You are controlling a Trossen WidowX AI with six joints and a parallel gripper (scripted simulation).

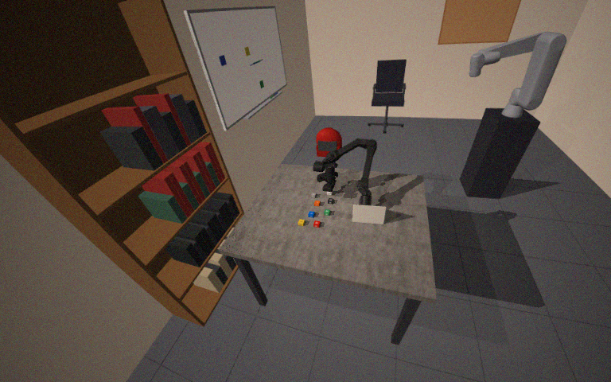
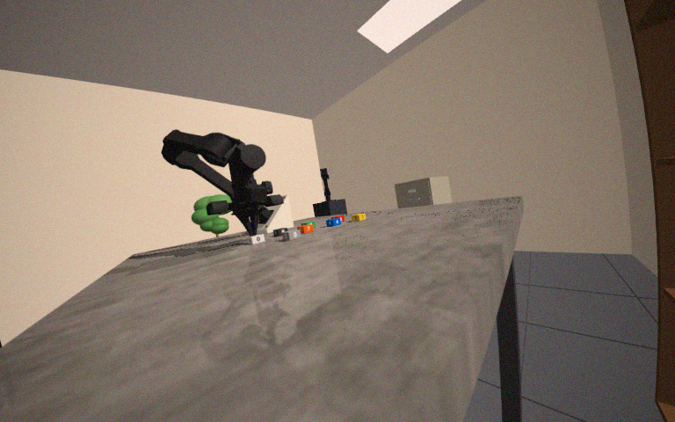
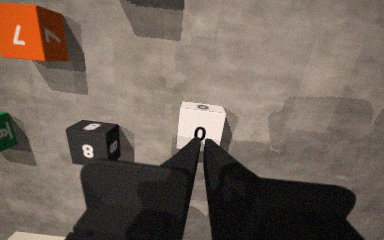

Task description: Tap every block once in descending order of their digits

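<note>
Now: the white block marked 0 1 cm ahead of my gripper tip and 1 cm below it. From my gripper tip the other things lie so: grey block (11 cm ahead, 5 cm to the left, 1 cm below); black block (1 cm behind, 9 cm to the left, 1 cm below); orange block (7 cm ahead, 12 cm to the left, 1 cm below).
</note>
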